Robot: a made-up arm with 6 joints. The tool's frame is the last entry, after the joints. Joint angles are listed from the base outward.
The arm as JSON. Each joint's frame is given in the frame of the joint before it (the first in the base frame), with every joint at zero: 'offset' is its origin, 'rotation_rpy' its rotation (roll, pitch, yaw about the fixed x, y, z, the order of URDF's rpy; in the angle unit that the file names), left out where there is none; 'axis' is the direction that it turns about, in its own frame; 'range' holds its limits. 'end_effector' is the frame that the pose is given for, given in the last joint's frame.
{
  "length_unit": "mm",
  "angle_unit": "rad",
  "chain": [
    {
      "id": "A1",
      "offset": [
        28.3,
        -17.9,
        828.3
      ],
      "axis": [
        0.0,
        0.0,
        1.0
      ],
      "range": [
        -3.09,
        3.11
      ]
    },
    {
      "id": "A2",
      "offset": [
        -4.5,
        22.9,
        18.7
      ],
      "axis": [
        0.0,
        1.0,
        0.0
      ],
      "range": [
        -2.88,
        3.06
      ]
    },
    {
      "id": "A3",
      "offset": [
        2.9,
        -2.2,
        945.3
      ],
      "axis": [
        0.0,
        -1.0,
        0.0
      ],
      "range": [
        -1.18,
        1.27
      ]
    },
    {
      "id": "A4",
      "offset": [
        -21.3,
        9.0,
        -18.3
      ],
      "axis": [
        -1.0,
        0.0,
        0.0
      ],
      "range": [
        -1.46,
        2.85
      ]
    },
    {
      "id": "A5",
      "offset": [
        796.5,
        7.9,
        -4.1
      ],
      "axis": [
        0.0,
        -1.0,
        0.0
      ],
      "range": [
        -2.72,
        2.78
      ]
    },
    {
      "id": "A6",
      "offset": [
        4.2,
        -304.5,
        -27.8
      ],
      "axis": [
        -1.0,
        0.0,
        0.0
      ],
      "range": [
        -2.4,
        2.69
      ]
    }
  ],
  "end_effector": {
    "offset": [
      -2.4,
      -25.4,
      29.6
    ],
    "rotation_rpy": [
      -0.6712,
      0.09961,
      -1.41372
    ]
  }
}
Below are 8 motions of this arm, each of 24 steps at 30 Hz.
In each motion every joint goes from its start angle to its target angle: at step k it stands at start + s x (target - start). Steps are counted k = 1, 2, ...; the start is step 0. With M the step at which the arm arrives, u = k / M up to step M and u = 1 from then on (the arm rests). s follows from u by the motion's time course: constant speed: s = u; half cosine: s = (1 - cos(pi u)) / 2; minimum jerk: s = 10 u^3 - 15 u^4 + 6 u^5.
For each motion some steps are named. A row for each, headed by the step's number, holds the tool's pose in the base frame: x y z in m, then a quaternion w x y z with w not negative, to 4 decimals.
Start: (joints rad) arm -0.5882 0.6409 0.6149 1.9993 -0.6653 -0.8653
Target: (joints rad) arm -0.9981 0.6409 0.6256 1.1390 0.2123 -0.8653
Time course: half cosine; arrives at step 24
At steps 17, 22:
17: 0.7758 -1.1411 1.8868 0.3271 -0.2915 0.2632 -0.8595
22: 0.6548 -1.2209 1.8667 0.3843 -0.2244 0.2453 -0.8613

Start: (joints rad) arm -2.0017 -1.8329 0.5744 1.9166 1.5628 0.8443
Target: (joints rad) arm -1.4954 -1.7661 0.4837 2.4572 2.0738 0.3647
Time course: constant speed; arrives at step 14
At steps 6, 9, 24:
6: 0.5582 1.5299 1.0166 0.5840 0.6461 0.3364 -0.3582
9: 0.4149 1.5530 1.0647 0.5428 0.7121 0.3288 -0.3002
24: 0.1757 1.5537 1.1481 0.4530 0.8104 0.3138 -0.1989

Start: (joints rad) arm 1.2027 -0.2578 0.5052 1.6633 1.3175 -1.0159
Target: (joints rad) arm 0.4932 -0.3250 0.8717 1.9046 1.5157 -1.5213
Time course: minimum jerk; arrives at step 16
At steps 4, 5, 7, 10, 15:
4: 0.0110 0.0821 2.5639 0.7621 -0.0215 -0.6189 0.1889
5: -0.0033 0.0597 2.5737 0.7638 -0.0438 -0.6207 0.1716
7: -0.0535 0.0090 2.5953 0.7671 -0.1060 -0.6206 0.1234
10: -0.1679 -0.0371 2.6166 0.7682 -0.2146 -0.6022 0.0351
15: -0.2746 -0.0314 2.6205 0.7638 -0.3012 -0.5693 -0.0428

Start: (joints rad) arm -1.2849 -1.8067 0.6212 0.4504 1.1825 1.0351
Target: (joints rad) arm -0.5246 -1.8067 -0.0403 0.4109 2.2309 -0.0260
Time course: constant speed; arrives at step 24
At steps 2, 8, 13, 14, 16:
2: -0.7171 1.3591 1.0850 0.5183 -0.1915 0.8249 0.1198
8: -0.9300 1.1145 1.1803 0.3861 -0.1960 0.8949 0.1082
13: -1.0520 0.8808 1.2503 0.2762 -0.2024 0.9364 0.0765
14: -1.0699 0.8321 1.2632 0.2549 -0.2038 0.9428 0.0678
16: -1.0990 0.7336 1.2876 0.2133 -0.2066 0.9537 0.0480

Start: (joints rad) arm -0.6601 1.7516 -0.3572 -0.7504 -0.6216 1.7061
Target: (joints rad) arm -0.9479 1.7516 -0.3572 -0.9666 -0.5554 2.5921
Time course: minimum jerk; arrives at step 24
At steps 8, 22, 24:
8: 0.1949 -0.3521 0.1240 0.5195 -0.4385 0.7032 0.2083
22: 0.1454 -0.3276 0.1551 0.6793 -0.4817 0.5432 0.1073
24: 0.1451 -0.3275 0.1553 0.6800 -0.4821 0.5421 0.1065

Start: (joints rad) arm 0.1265 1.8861 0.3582 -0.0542 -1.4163 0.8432
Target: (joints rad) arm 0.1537 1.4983 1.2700 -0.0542 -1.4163 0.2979
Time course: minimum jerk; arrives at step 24
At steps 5, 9, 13, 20, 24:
5: 1.0158 -0.1551 -0.2112 0.0758 -0.7323 0.5479 0.3972
9: 1.2442 -0.1233 -0.0909 0.1340 -0.7712 0.5603 0.2709
13: 1.5218 -0.0801 0.1791 0.2298 -0.7831 0.5712 0.0876
20: 1.7343 -0.0397 0.6489 0.3681 -0.7247 0.5679 -0.1297
24: 1.7440 -0.0372 0.6965 0.3814 -0.7155 0.5664 -0.1479

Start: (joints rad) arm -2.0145 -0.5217 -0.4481 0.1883 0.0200 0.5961
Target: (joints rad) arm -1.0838 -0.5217 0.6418 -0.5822 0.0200 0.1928
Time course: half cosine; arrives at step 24
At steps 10, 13, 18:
10: -0.2698 -0.2258 1.9874 0.0541 0.1400 -0.1104 0.9825
13: -0.2274 -0.2227 2.0934 0.0925 -0.0558 -0.0125 -0.9941
18: -0.1816 -0.1766 2.2388 0.3332 0.0791 -0.1657 -0.9248

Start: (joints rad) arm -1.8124 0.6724 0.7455 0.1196 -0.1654 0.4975
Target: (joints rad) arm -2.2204 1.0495 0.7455 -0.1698 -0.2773 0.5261
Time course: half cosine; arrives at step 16
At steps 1, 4, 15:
1: -0.5675 -1.2752 1.6596 0.1183 0.2111 -0.4177 0.8758
4: -0.6499 -1.2783 1.5759 0.1255 0.1796 -0.4501 0.8657
15: -1.1153 -1.0859 1.0270 0.1641 -0.0563 -0.6000 0.7809

